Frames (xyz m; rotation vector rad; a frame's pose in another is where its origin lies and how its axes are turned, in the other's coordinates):
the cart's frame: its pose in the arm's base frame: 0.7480 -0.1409 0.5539 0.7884 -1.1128 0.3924
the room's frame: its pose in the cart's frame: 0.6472 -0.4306 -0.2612 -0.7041 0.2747 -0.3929
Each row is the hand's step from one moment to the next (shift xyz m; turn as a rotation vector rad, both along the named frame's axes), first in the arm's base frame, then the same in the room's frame.
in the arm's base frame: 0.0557 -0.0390 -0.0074 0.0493 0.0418 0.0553
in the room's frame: 0.0473 -0.0338 -0.0360 0.0576 0.0625 -0.0027
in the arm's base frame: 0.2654 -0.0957 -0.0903 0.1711 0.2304 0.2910
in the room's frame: 0.1641 -0.0955 -0.2274 0.2363 0.3305 0.0445
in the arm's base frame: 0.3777 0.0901 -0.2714 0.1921 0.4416 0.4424
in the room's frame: 0.0769 0.0272 -0.4667 0.2828 0.5816 0.0971
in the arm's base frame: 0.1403 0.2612 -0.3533 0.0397 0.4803 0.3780
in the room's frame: -0.1968 0.1374 -0.3939 0.1210 0.5817 0.1488
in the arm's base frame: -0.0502 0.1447 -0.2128 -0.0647 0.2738 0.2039
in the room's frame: -0.2121 0.0584 -0.1426 -0.0014 0.3195 0.1365
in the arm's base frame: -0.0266 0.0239 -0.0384 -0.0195 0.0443 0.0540
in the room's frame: -0.0503 0.0068 -0.0133 0.0063 0.0580 0.0431
